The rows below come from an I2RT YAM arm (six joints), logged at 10 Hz.
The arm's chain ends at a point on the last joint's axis. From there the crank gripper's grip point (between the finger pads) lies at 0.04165 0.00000 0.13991 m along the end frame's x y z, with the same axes.
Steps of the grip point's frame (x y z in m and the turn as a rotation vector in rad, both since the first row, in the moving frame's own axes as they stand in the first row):
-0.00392 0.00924 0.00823 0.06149 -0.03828 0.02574
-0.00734 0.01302 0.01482 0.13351 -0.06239 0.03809
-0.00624 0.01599 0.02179 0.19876 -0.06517 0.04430
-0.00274 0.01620 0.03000 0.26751 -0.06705 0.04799
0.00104 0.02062 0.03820 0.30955 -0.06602 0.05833
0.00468 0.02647 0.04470 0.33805 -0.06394 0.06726
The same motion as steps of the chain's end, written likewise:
0.00136 0.01688 0.00697 0.06149 -0.03828 0.02574
0.00111 0.03039 0.01364 0.13351 -0.06239 0.03809
0.00232 0.04223 0.02196 0.19876 -0.06517 0.04430
0.00577 0.05176 0.03226 0.26751 -0.06705 0.04799
0.00903 0.06149 0.04207 0.30955 -0.06602 0.05833
0.01205 0.07080 0.04982 0.33805 -0.06394 0.06726

